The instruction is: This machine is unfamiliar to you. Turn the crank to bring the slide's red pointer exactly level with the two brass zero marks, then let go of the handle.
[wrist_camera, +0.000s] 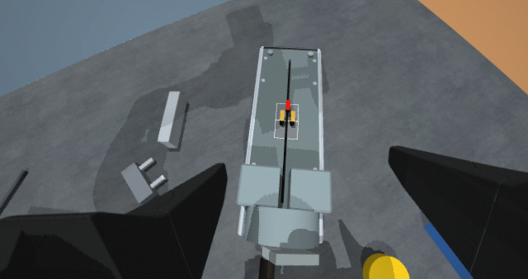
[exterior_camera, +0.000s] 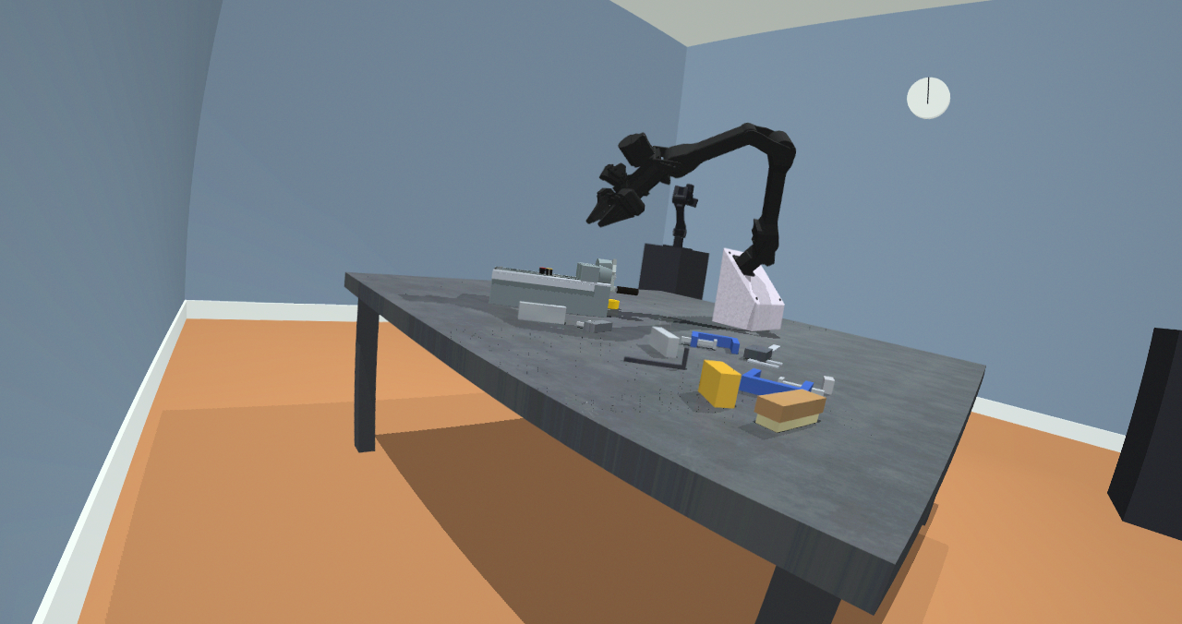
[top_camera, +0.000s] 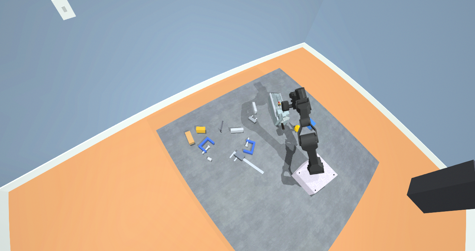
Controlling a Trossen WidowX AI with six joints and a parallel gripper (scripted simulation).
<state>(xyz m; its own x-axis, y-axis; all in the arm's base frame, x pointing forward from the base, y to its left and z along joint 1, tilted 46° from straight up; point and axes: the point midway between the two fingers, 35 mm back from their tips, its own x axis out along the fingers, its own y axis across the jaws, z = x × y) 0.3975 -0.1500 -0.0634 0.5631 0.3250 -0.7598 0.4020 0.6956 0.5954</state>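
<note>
Right now my gripper tip is 140 mm above the dark handle, 70 mm to the right of it and 70 mm past it. The rest, counted from my gripper tip: red pointer (120 mm below, 90 mm ahead, 50 mm to the right); then yellow round piece (190 mm below, 150 mm behind, 60 mm to the right); then pronged grey block (190 mm below, 180 mm to the left, 120 mm ahead).
</note>
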